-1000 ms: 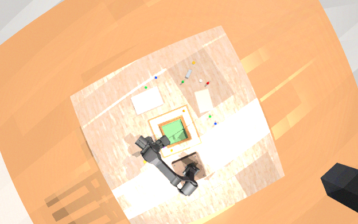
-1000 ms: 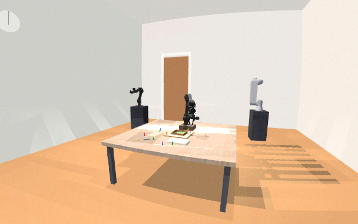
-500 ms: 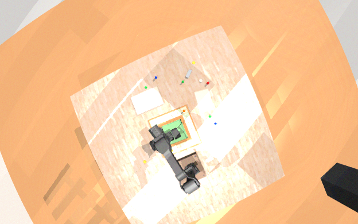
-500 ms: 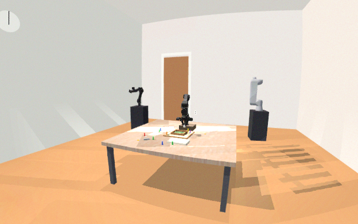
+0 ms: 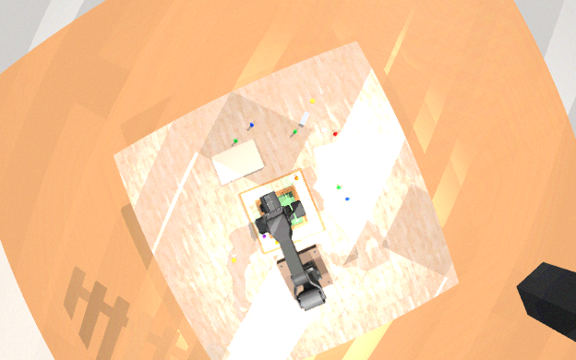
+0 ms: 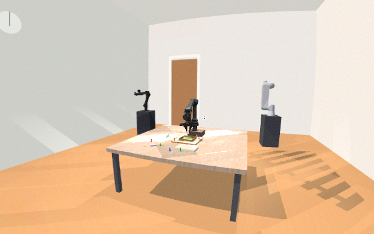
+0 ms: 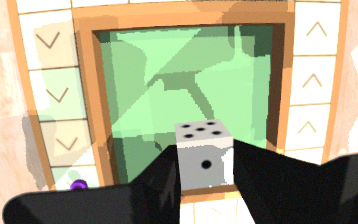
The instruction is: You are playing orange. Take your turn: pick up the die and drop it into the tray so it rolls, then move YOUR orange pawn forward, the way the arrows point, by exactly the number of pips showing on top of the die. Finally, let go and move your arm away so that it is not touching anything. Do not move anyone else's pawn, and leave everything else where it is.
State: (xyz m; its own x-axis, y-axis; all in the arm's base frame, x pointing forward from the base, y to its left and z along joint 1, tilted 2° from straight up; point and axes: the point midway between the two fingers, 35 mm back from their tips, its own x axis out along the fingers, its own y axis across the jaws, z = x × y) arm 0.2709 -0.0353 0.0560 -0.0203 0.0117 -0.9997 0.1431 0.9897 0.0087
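The orange pawn is 90 mm ahead of my gripper tip, 130 mm to the right of it and 60 mm below it. Round my gripper tip: flat white block: 280 mm ahead, 40 mm to the left, 80 mm below; green tray: 80 mm below; white die: right at my gripper tip.
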